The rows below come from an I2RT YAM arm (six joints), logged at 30 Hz.
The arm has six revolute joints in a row. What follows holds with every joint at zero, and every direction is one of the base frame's.
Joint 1 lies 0.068 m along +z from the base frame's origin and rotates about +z.
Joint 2 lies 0.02 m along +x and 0.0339 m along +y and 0.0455 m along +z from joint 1 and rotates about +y.
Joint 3 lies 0.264 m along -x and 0.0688 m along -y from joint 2 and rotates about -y.
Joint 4 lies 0.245 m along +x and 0.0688 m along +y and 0.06 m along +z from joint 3 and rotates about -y.
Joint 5 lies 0.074 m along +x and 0.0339 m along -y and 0.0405 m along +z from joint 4 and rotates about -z.
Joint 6 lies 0.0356 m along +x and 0.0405 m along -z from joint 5 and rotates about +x.
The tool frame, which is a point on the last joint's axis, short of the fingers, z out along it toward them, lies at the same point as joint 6; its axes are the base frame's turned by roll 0, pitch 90 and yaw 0 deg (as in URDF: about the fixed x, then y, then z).
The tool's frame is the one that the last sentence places.
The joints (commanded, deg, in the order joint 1, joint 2, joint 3, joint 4, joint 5, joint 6), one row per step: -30.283, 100.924, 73.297, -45.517, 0.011, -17.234; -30.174, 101.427, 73.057, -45.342, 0.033, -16.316; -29.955, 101.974, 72.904, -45.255, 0.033, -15.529; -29.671, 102.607, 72.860, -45.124, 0.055, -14.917; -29.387, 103.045, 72.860, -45.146, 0.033, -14.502; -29.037, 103.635, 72.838, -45.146, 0.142, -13.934; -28.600, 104.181, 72.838, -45.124, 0.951, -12.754; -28.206, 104.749, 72.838, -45.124, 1.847, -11.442; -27.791, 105.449, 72.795, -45.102, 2.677, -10.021; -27.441, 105.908, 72.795, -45.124, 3.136, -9.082; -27.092, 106.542, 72.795, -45.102, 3.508, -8.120; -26.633, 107.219, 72.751, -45.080, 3.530, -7.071; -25.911, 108.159, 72.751, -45.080, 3.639, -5.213; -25.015, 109.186, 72.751, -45.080, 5.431, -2.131
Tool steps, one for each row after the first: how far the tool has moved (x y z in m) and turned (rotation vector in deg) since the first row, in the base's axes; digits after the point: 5 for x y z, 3 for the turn. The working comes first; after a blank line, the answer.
Tool pose at each row, in the base's axes (x y z in m, rotation vector in deg; the steps are taken from these numbers as rounded here): 0.29939, -0.17484, 0.20737, 18.671, 163.228, -9.822; 0.30008, -0.17449, 0.20344, 19.887, 163.586, -9.351; 0.30122, -0.17362, 0.19963, 20.765, 164.018, -8.841; 0.30297, -0.17265, 0.19587, 21.301, 164.441, -8.427; 0.30434, -0.17142, 0.19334, 21.536, 164.816, -8.040; 0.30599, -0.16997, 0.18984, 21.945, 165.347, -7.724; 0.30769, -0.16843, 0.18671, 23.248, 165.850, -8.317; 0.30921, -0.16714, 0.18344, 24.822, 166.350, -9.032; 0.31081, -0.16569, 0.17922, 26.523, 166.921, -9.610; 0.31210, -0.16426, 0.17656, 27.517, 167.282, -9.879; 0.31363, -0.16288, 0.17289, 28.543, 167.734, -9.990; 0.31543, -0.16063, 0.16876, 29.483, 168.193, -9.564; 0.31817, -0.15708, 0.16328, 31.269, 168.704, -9.080; 0.32087, -0.15344, 0.15736, 34.852, 169.134, -10.968

0.00069, 0.00035, -0.00393, 0.494, 0.370, -0.777; 0.00183, 0.00122, -0.00774, 0.988, 0.792, -1.315; 0.00358, 0.00219, -0.01150, 1.379, 1.197, -1.627; 0.00495, 0.00342, -0.01403, 1.713, 1.537, -1.739; 0.00660, 0.00487, -0.01753, 2.037, 2.055, -1.970; 0.00830, 0.00641, -0.02066, 1.847, 2.728, -2.887; 0.00982, 0.00770, -0.02393, 1.606, 3.448, -3.993; 0.01142, 0.00915, -0.02815, 1.483, 4.248, -5.160; 0.01271, 0.01058, -0.03081, 1.462, 4.741, -5.830; 0.01424, 0.01196, -0.03448, 1.560, 5.311, -6.500; 0.01604, 0.01421, -0.03861, 2.001, 5.816, -7.059; 0.01878, 0.01776, -0.04409, 2.575, 6.474, -8.165; 0.02148, 0.02140, -0.05001, 1.798, 7.623, -10.657
